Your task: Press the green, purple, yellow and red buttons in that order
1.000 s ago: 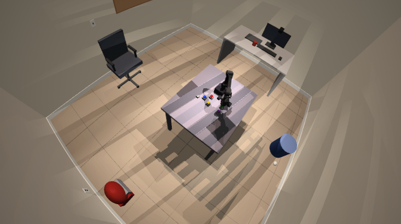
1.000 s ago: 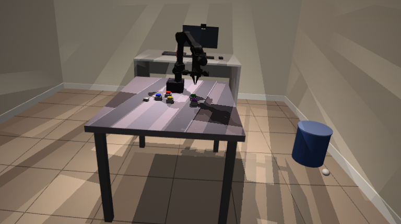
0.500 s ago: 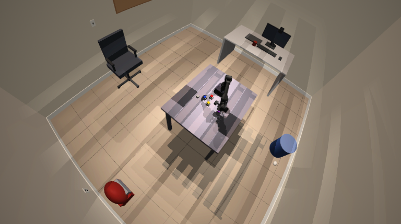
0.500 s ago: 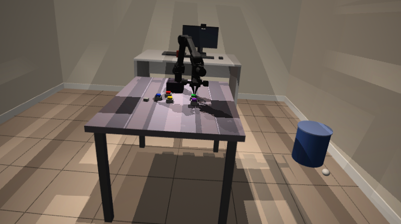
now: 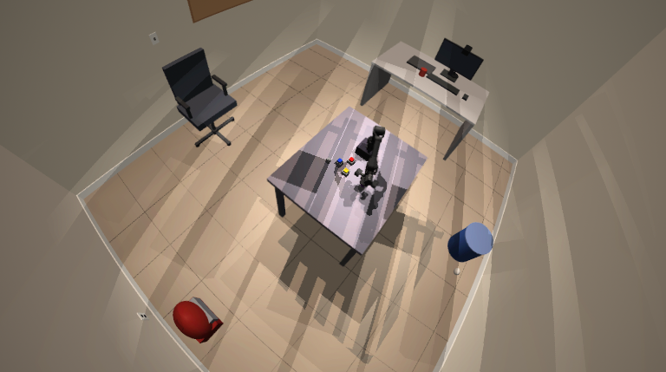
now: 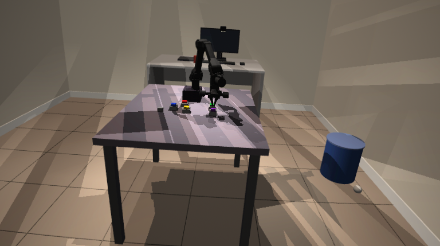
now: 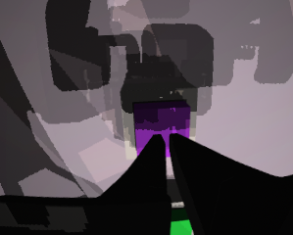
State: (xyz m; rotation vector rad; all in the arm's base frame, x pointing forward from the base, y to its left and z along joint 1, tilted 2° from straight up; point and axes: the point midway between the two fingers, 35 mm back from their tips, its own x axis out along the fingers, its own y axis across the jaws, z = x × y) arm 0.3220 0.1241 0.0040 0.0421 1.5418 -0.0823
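My gripper tip is now 20 mm above the purple button. From my gripper tip the other things lie so: green button: 100 mm behind, 20 mm below; red button: 190 mm to the right, 150 mm behind, 20 mm below; yellow button: 180 mm to the right, 30 mm behind, 20 mm below.
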